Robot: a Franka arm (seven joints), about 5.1 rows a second.
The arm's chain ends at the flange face. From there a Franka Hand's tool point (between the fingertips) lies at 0.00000 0.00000 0.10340 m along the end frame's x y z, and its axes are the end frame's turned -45 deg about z.
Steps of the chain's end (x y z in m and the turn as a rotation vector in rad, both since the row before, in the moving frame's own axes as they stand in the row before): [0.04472 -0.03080 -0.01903 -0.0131 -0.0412 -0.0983]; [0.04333 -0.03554 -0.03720 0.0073 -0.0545 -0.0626]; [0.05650 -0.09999 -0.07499 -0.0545 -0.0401 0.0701]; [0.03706 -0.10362 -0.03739 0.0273 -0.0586 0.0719]
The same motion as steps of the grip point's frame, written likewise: [0.04934 0.00799 -0.01913 0.0199 -0.0384 -0.0983]; [0.05218 0.00110 -0.03736 0.0437 -0.0334 -0.0626]; [0.10371 -0.02994 -0.07523 -0.0102 -0.0669 0.0701]; [0.09742 -0.05342 -0.03761 0.0607 -0.0221 0.0719]
